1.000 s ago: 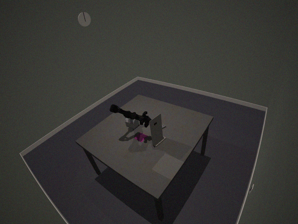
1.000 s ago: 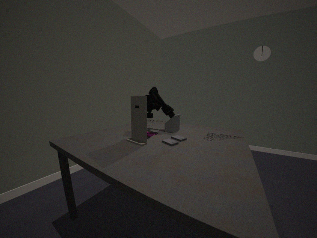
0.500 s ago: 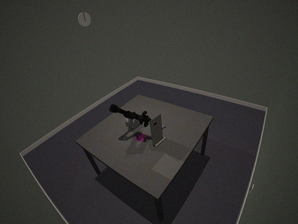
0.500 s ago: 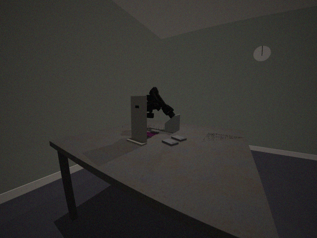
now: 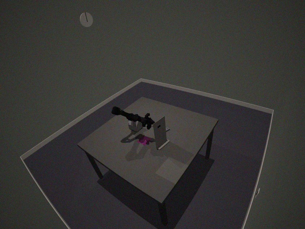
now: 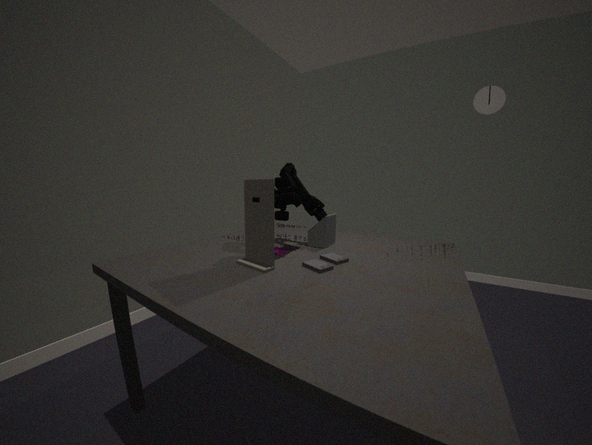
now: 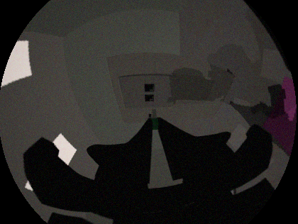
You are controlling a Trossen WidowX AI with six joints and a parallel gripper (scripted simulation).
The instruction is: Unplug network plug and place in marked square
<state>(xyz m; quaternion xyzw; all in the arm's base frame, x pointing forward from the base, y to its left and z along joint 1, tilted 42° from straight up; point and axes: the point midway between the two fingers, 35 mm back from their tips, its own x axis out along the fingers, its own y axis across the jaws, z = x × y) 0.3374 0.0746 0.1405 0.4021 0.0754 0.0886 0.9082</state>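
My gripper tip is 13 cm past the magenta marked square, 8 cm to the left of it and 26 cm above it. The rest, counted from my gripper tip: upright panel 8 cm ahead, 2 cm to the right, 10 cm below.
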